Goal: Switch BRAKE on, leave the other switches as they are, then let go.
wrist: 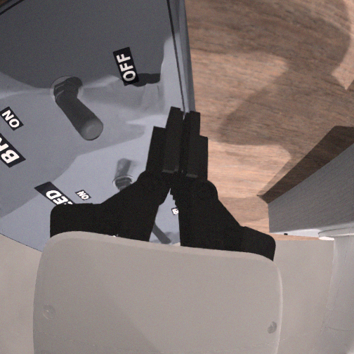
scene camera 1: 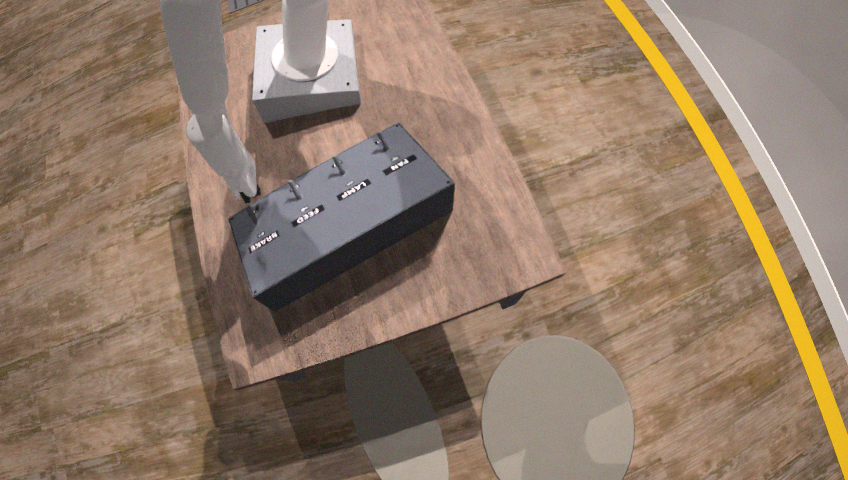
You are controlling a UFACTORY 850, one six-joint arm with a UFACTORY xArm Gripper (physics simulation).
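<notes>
The dark switch box [scene camera 1: 351, 220] [wrist: 100, 25] has four levers. The BRAKE lever [scene camera 1: 254, 214] [wrist: 80, 112] stands at the box's left end in the scene view and appears to lean towards its OFF side. The wrist view shows its OFF label [wrist: 125, 66] and ON label [wrist: 11, 119]. The FEED lever [scene camera 1: 293, 189], LAMP lever [scene camera 1: 338, 166] and FAN lever [scene camera 1: 380, 142] appear to lean the same way. My gripper [scene camera 1: 249, 197] [wrist: 179, 124] is shut and empty, by the box's OFF-side edge, beside the BRAKE lever and apart from it. Contact with the box cannot be judged.
The robot's pedestal [scene camera 1: 306, 98] [wrist: 310, 200] stands on the wooden table [scene camera 1: 476, 237] [wrist: 240, 90], beyond the box's OFF-side edge. My arm [scene camera 1: 202, 65] reaches down over the table's left side. The FEED lever is partly hidden by my fingers in the wrist view.
</notes>
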